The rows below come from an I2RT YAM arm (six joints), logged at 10 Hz.
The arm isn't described. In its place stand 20 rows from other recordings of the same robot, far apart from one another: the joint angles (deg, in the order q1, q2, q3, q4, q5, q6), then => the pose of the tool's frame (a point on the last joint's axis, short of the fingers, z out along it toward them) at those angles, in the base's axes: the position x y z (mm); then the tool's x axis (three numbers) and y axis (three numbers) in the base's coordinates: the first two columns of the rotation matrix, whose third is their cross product.
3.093, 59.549, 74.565, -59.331, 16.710, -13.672 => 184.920 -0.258 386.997 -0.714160 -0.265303 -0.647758 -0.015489 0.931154 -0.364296
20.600, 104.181, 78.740, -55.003, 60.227, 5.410 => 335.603 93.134 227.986 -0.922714 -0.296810 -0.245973 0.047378 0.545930 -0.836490
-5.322, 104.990, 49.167, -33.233, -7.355, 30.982 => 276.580 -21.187 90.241 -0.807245 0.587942 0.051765 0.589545 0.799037 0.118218
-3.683, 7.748, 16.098, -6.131, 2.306, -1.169 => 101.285 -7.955 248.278 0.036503 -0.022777 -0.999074 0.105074 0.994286 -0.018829
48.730, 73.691, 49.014, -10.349, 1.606, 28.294 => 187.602 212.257 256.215 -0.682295 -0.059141 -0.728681 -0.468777 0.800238 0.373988
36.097, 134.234, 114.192, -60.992, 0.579, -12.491 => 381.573 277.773 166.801 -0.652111 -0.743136 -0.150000 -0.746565 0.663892 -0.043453
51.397, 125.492, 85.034, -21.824, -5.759, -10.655 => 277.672 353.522 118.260 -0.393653 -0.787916 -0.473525 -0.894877 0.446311 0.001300
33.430, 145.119, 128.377, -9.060, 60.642, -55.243 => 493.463 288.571 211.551 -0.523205 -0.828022 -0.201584 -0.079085 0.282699 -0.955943
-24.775, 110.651, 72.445, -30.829, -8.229, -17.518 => 348.811 -155.376 154.154 -0.919375 0.096219 -0.381435 0.095957 0.995189 0.019757
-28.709, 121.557, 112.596, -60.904, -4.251, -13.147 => 393.505 -212.509 256.757 -0.905752 0.237454 -0.351040 0.257393 0.966250 -0.010524
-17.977, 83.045, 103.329, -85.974, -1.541, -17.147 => 230.626 -73.826 416.903 -0.916167 -0.012570 -0.400601 0.029182 0.994763 -0.097953
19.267, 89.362, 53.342, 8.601, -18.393, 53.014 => 323.080 124.832 232.305 -0.722833 0.550283 -0.417972 -0.000211 0.604684 0.796466
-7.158, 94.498, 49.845, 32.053, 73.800, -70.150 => 332.167 -76.170 228.873 -0.980808 -0.141302 -0.134346 0.123964 0.079910 -0.989064
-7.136, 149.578, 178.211, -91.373, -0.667, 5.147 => 480.438 -59.730 319.821 -0.867826 0.199053 -0.455254 0.197576 0.978939 0.051397
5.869, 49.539, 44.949, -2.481, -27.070, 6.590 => 199.874 36.832 341.555 -0.183652 0.083852 -0.979408 -0.522680 0.835501 0.169541
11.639, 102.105, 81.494, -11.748, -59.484, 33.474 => 389.093 111.459 292.264 -0.886892 0.103268 -0.450287 -0.390840 0.351943 0.850517
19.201, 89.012, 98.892, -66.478, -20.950, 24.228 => 284.374 112.514 389.078 -0.921270 0.084978 -0.379528 -0.126072 0.857896 0.498116
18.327, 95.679, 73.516, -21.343, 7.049, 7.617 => 357.309 113.754 264.082 -0.677910 -0.085974 -0.730101 -0.138939 0.990223 0.012402
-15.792, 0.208, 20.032, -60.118, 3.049, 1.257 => 47.300 -15.345 183.145 -0.615333 0.196794 -0.763307 0.324376 0.945763 -0.017658
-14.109, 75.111, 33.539, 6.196, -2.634, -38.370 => 257.019 -62.915 187.523 -0.568805 -0.496400 -0.655781 -0.186104 0.854328 -0.485272
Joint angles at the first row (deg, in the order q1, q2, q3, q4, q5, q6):
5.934 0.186 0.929 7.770 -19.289 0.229
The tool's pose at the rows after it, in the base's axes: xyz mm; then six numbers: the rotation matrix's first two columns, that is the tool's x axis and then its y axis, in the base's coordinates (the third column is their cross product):
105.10 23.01 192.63 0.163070 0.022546 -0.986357 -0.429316 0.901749 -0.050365
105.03 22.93 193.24 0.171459 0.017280 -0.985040 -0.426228 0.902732 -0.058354
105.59 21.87 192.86 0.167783 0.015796 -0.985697 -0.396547 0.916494 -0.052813
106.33 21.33 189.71 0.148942 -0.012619 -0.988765 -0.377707 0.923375 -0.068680
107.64 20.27 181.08 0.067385 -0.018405 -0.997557 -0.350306 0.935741 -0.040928
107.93 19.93 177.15 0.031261 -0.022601 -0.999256 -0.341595 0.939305 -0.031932
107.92 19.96 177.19 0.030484 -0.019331 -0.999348 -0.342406 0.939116 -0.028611
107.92 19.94 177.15 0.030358 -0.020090 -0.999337 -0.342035 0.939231 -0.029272
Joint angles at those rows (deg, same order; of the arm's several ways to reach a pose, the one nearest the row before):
5.938 0.184 0.273 9.495 -19.722 0.338
5.931 0.187 0.273 9.827 -19.619 -0.032
5.937 0.186 0.273 9.584 -17.712 -0.099
5.934 0.186 0.272 7.880 -16.688 -1.672
5.934 0.189 0.274 3.270 -14.699 -1.497
5.934 0.187 0.272 1.193 -14.087 -1.519
5.937 0.188 0.272 1.216 -14.127 -1.322
5.932 0.182 0.273 1.188 -14.110 -1.366

